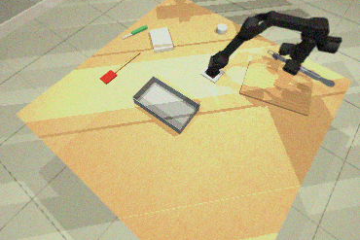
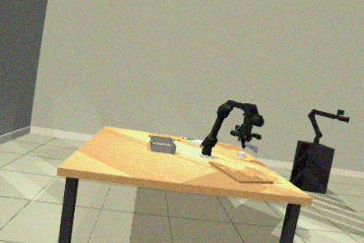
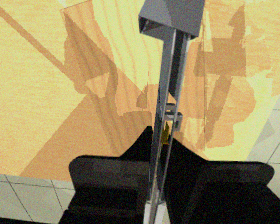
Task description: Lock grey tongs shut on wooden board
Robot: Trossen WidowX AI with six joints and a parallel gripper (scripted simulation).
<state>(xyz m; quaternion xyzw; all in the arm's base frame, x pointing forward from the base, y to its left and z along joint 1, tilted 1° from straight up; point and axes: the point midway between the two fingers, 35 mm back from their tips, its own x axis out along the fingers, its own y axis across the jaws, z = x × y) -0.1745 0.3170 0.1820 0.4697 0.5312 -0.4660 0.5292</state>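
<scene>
Now: gripper tip 15 cm above the wooden board. The rest, counted from my gripper tip: white block (20 cm ahead, 72 cm to the right, 14 cm below); red-headed spatula (54 cm ahead, 73 cm to the right, 15 cm below); grey roasting tin (51 cm ahead, 35 cm to the right, 13 cm below).
</scene>
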